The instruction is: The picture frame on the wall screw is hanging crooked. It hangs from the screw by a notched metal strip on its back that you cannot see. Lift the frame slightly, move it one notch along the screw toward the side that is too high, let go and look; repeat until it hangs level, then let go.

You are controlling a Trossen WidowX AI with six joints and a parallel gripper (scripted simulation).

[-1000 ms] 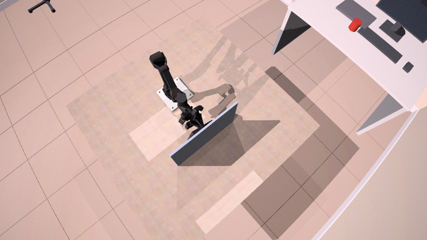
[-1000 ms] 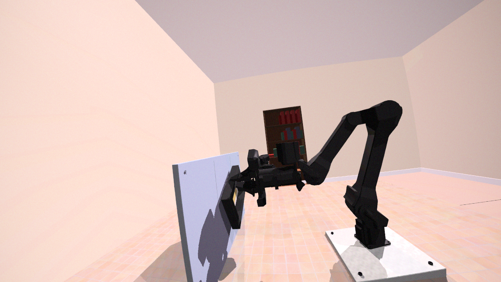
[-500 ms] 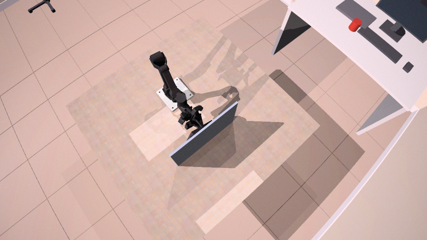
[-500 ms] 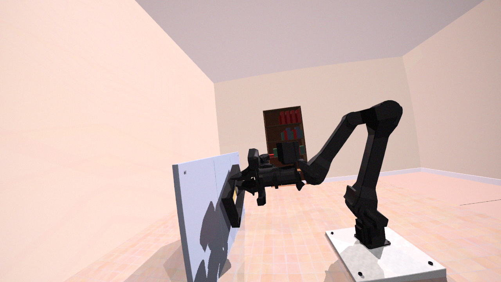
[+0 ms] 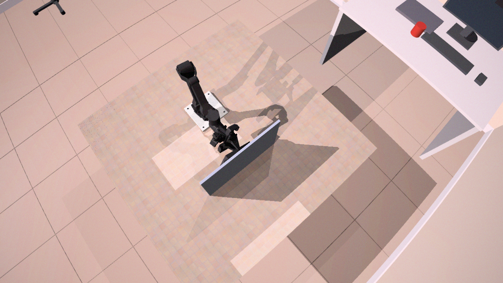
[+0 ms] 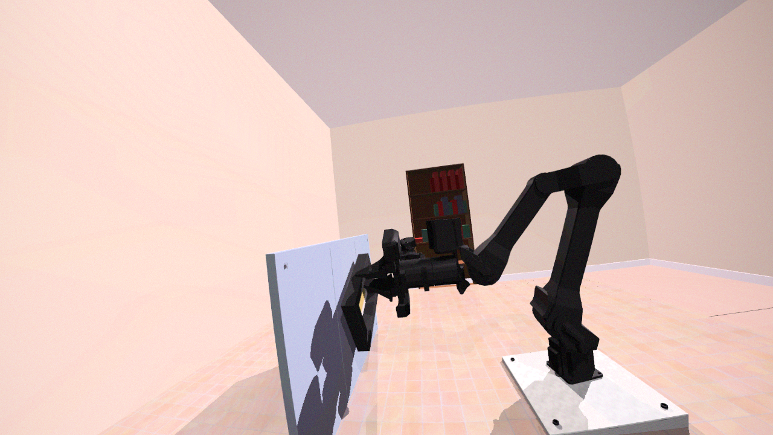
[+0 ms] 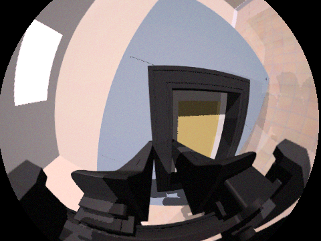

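My gripper tip is 20 mm to the left of the picture frame and 50 mm above it. Round my gripper tip: wall panel (20 mm ahead, 10 mm to the right, 60 mm below).
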